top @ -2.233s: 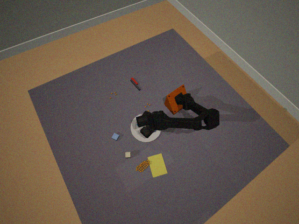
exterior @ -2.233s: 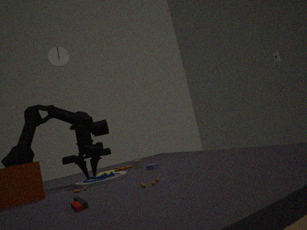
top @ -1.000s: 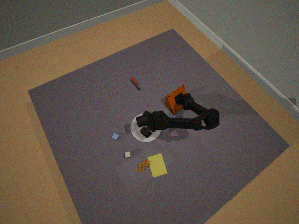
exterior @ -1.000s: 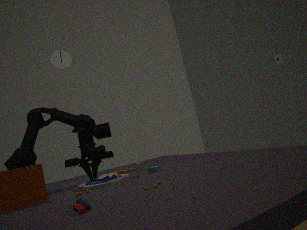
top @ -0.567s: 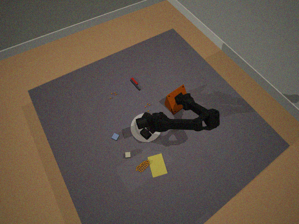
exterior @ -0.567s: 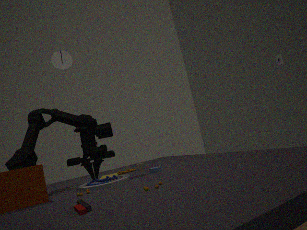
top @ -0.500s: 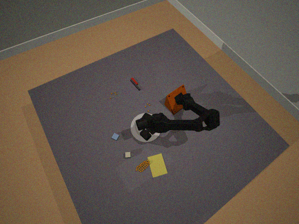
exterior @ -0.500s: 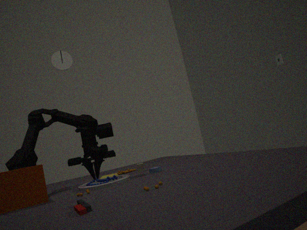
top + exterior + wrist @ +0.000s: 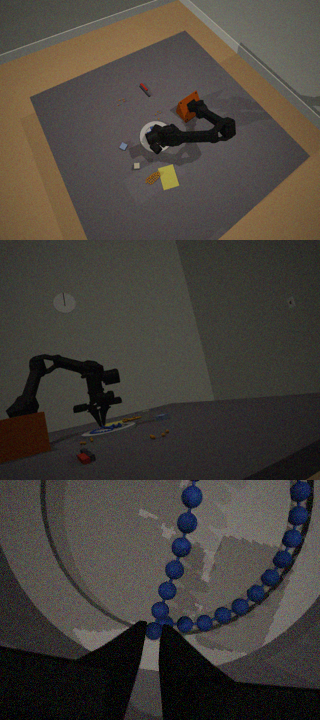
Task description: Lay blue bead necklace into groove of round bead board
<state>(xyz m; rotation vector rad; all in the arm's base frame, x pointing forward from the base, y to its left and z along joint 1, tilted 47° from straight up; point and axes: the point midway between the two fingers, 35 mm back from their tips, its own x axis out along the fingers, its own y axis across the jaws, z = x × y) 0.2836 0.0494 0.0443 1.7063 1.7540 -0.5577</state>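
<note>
Now: the round white bead board 10 mm ahead of my gripper tip, 60 mm to the right of it and 10 mm below it. The rest, counted from my gripper tip: cream cube 200 mm ahead, 10 mm to the left; then yellow sheet 100 mm ahead, 160 mm to the left, 20 mm below; then light blue cube 200 mm ahead, 130 mm to the right, 10 mm below.
</note>
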